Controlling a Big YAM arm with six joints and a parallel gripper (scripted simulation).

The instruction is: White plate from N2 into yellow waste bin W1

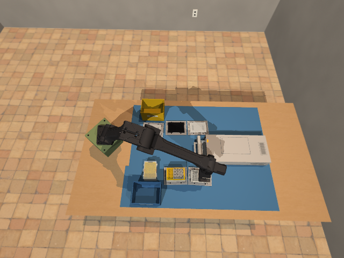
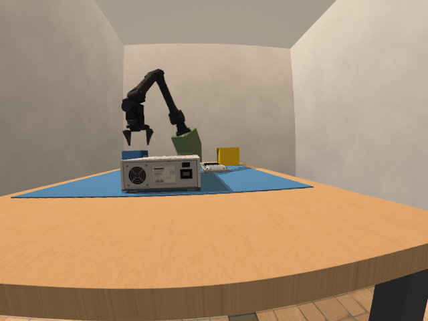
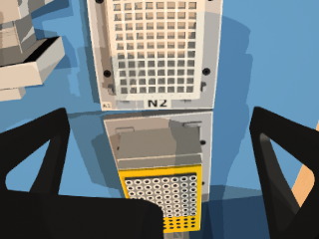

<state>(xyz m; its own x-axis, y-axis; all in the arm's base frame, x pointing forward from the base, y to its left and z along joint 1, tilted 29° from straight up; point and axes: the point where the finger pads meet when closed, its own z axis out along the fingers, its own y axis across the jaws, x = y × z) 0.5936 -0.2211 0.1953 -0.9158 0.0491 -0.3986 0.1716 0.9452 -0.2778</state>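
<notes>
Right now my hand is 13 cm above the white plate. The rest, counted from my hand: black plate (12 cm behind, 40 cm to the left, 13 cm below); blue bin (37 cm behind, 8 cm to the right, 11 cm below); instrument box (21 cm ahead, 17 cm to the left, 11 cm below).
</notes>
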